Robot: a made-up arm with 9 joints. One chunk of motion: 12 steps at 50 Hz.
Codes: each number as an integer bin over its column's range. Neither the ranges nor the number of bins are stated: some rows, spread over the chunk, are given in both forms.
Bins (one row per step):
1: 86 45 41 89 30 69 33 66 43
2: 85 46 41 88 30 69 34 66 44
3: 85 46 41 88 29 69 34 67 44
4: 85 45 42 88 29 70 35 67 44
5: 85 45 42 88 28 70 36 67 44
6: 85 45 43 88 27 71 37 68 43
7: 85 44 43 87 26 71 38 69 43
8: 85 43 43 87 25 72 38 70 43
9: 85 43 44 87 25 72 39 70 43
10: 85 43 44 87 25 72 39 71 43
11: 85 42 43 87 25 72 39 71 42
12: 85 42 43 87 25 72 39 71 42
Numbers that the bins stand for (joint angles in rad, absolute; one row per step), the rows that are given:
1: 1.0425 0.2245 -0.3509 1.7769 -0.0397 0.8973 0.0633 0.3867 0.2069
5: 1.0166 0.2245 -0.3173 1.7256 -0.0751 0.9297 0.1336 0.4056 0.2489
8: 1.0166 0.1332 -0.2836 1.6742 -0.1281 0.9945 0.1805 0.4622 0.2069
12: 1.0166 0.0876 -0.2836 1.6742 -0.1281 0.9945 0.2039 0.4811 0.1648
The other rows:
2: 1.0166 0.2702 -0.3509 1.7256 -0.0397 0.8973 0.0868 0.3867 0.2489
3: 1.0166 0.2702 -0.3509 1.7256 -0.0574 0.8973 0.0868 0.4056 0.2489
4: 1.0166 0.2245 -0.3173 1.7256 -0.0574 0.9297 0.1102 0.4056 0.2489
6: 1.0166 0.2245 -0.2836 1.7256 -0.0927 0.9621 0.1571 0.4244 0.2069
7: 1.0166 0.1789 -0.2836 1.6742 -0.1104 0.9621 0.1805 0.4433 0.2069
9: 1.0166 0.1332 -0.2500 1.6742 -0.1281 0.9945 0.2039 0.4622 0.2069
10: 1.0166 0.1332 -0.2500 1.6742 -0.1281 0.9945 0.2039 0.4811 0.2069
11: 1.0166 0.0876 -0.2836 1.6742 -0.1281 0.9945 0.2039 0.4811 0.1648

